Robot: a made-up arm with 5 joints.
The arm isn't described. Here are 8 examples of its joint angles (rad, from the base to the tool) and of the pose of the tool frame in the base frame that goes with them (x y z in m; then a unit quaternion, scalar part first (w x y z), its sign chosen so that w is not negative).
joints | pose
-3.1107 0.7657 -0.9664 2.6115 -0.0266 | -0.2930 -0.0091 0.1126 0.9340 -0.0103 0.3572 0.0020
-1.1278 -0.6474 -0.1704 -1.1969 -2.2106 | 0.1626 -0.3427 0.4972 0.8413 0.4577 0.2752 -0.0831
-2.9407 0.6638 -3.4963 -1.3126 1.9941 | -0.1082 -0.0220 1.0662 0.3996 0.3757 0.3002 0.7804
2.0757 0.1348 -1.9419 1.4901 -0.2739 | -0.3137 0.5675 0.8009 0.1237 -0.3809 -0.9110 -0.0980
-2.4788 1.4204 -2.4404 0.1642 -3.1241 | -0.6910 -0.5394 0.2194 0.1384 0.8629 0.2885 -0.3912
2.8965 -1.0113 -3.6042 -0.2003 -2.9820 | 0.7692 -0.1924 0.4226 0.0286 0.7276 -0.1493 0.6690
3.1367 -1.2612 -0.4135 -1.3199 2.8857 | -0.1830 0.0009 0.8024 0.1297 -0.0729 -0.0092 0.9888
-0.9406 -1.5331 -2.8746 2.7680 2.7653 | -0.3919 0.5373 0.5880 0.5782 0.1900 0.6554 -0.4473
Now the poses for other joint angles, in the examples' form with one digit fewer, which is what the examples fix.
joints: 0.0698 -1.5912 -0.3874 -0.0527 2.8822
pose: 0.206 0.014 0.861 0.846 -0.086 0.520 -0.080
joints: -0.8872 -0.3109 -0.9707 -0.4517 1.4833
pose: 0.356 -0.437 0.725 0.224 -0.243 0.600 -0.729
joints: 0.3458 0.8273 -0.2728 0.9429 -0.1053
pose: -0.037 -0.013 -0.030 0.082 0.714 0.164 -0.676
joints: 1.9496 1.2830 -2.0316 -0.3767 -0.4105
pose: -0.300 0.753 0.168 0.371 -0.322 -0.782 -0.383
